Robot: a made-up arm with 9 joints. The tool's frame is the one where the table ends. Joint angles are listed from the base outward.
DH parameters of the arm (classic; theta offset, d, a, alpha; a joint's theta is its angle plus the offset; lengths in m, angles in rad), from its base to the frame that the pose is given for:
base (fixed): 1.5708 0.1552 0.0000 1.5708
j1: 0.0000 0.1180 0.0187 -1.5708
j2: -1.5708 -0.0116 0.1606 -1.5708
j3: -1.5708 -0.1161 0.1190 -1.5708
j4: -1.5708 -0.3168 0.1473 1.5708
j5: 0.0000 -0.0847 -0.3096 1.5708
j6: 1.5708 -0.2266 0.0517 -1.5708
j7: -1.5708 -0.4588 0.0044 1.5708
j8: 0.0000 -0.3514 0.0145 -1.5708
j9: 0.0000 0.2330 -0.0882 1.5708
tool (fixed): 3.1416 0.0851 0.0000 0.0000
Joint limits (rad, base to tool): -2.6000..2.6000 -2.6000..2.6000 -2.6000..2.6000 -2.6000..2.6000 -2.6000..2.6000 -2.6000..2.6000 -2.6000..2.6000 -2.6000..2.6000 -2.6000..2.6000
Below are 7 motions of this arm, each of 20 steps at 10 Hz.
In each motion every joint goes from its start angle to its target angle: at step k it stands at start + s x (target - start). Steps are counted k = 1, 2, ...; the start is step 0. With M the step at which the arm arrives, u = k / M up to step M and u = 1 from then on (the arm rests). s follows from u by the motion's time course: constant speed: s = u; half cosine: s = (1 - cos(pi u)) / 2; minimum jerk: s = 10 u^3 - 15 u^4 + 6 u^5.
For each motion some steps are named. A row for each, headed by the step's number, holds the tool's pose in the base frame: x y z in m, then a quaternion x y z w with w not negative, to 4 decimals.
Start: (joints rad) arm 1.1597 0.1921 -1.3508 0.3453 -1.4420 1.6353 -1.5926 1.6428 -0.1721
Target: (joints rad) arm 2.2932 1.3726 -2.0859 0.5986 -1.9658 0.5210 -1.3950 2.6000 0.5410
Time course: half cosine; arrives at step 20
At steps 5, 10, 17, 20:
5: 0.5484 -0.0529 0.5228 -0.1542 -0.3038 0.2450 0.9077
10: 0.2611 -0.0292 0.7342 -0.2725 -0.5656 0.2710 0.7297
17: 0.0434 -0.1082 0.8229 -0.3986 -0.5950 0.1932 0.6706
20: 0.0346 -0.1307 0.8300 -0.3979 -0.5866 0.1865 0.6803

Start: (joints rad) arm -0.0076 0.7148 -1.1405 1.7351 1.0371 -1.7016 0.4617 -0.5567 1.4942
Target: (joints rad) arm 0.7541 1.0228 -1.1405 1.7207 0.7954 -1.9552 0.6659 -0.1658 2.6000
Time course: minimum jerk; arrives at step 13
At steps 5, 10, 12, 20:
5: 0.5519 -0.3125 -0.0773 0.3393 0.5405 -0.6359 0.4341
10: 0.6839 -0.0847 -0.0425 0.2112 0.5350 -0.5918 0.5647
12: 0.6981 -0.0571 -0.0218 0.1986 0.5280 -0.5821 0.5855
20: 0.6988 -0.0558 -0.0206 0.1980 0.5276 -0.5816 0.5866

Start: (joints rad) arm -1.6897 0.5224 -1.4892 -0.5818 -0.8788 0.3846 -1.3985 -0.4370 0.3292
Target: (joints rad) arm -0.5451 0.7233 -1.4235 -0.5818 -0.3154 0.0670 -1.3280 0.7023 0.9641
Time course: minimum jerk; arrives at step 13
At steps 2, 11, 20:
2: 0.2295 -0.2515 0.1897 -0.8907 -0.4048 0.0954 0.1837
11: 0.3353 -0.1178 -0.1047 -0.2465 -0.2749 0.5386 0.7574
20: 0.3372 -0.1061 -0.1126 -0.2117 -0.2821 0.5491 0.7577

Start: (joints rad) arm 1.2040 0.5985 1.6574 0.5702 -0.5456 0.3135 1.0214 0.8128 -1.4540
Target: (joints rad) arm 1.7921 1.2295 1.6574 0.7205 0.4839 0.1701 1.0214 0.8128 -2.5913
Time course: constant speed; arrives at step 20
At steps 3, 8, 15, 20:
3: 0.2276 0.4988 0.5192 0.0105 0.2252 0.8611 0.4557
8: 0.1975 0.4605 0.4056 -0.1788 0.3129 0.8262 0.4331
15: 0.2392 0.3666 0.2474 -0.3957 0.4377 0.6969 0.4077
20: 0.3109 0.2687 0.1524 -0.4942 0.5353 0.5664 0.3853

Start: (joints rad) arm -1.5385 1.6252 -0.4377 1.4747 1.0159 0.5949 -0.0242 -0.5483 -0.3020
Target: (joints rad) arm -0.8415 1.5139 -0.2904 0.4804 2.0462 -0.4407 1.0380 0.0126 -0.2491
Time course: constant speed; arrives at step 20
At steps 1, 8, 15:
1: -0.0469 -0.3246 0.3694 -0.5495 0.6203 -0.2110 0.5185
8: 0.1073 -0.3851 0.1812 -0.4400 0.3849 -0.2313 0.7777
15: 0.3895 -0.3822 0.1886 -0.3063 0.0134 -0.2341 0.9226

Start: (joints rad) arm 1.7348 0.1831 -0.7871 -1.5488 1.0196 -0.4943 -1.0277 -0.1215 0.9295
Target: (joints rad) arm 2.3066 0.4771 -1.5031 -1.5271 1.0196 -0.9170 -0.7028 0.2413 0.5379
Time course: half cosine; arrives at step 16
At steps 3, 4, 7, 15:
3: 0.0510 0.2727 0.1904 0.3288 -0.1222 -0.7814 0.5161
4: 0.0662 0.2740 0.1998 0.3531 -0.1332 -0.7868 0.4884
7: 0.1264 0.2601 0.2450 0.4279 -0.1780 -0.8062 0.3677
15: 0.1998 0.1252 0.3363 0.4405 -0.2571 -0.8545 0.0979

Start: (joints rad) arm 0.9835 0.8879 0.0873 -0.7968 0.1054 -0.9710 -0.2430 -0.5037 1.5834
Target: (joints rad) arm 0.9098 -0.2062 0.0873 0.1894 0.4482 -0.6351 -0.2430 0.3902 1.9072
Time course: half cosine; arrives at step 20
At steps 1, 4, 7, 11, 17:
1: -0.1284 -0.0920 0.2120 0.4709 -0.5737 -0.1726 0.6476
4: -0.1084 -0.0850 0.2333 0.4836 -0.5578 -0.2145 0.6395
7: -0.0639 -0.0713 0.2638 0.4969 -0.5319 -0.3063 0.6134
11: 0.0166 -0.0523 0.2803 0.4774 -0.5053 -0.4758 0.5388
17: 0.0985 -0.0376 0.2521 0.3820 -0.4980 -0.6649 0.4050

